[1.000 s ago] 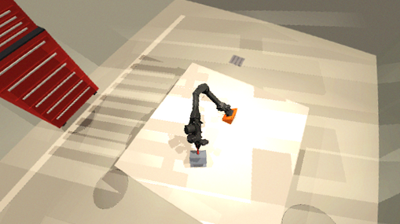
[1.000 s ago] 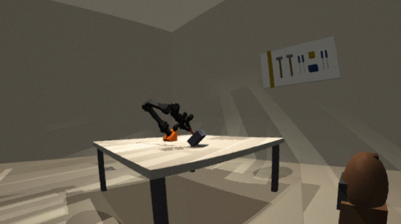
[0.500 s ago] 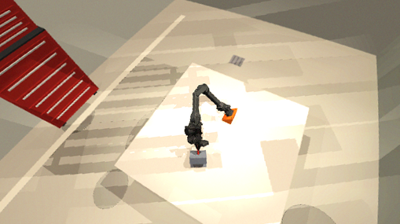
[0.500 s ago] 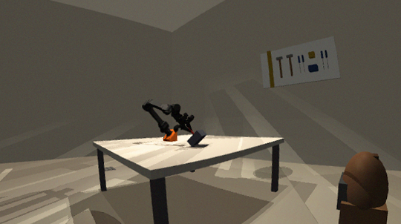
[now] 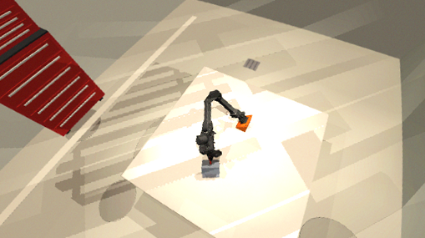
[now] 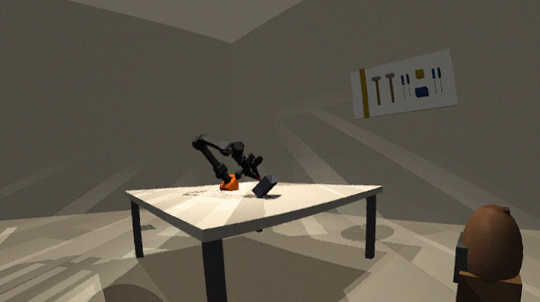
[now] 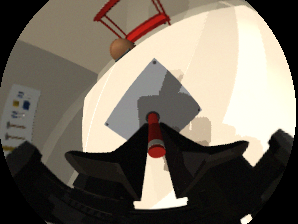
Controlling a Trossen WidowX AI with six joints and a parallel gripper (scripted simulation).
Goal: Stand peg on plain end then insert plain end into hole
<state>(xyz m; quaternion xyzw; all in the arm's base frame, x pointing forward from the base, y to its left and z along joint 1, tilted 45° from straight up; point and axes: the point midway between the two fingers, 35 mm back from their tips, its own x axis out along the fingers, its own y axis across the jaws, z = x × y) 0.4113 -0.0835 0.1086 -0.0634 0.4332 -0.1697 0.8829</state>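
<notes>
Now: the grey sloped panel 3 cm ahead of my gripper tip, 2 cm to the left of it and 4 cm below it. Round my gripper tip: red peg: 1 cm behind, 1 cm above.
</notes>
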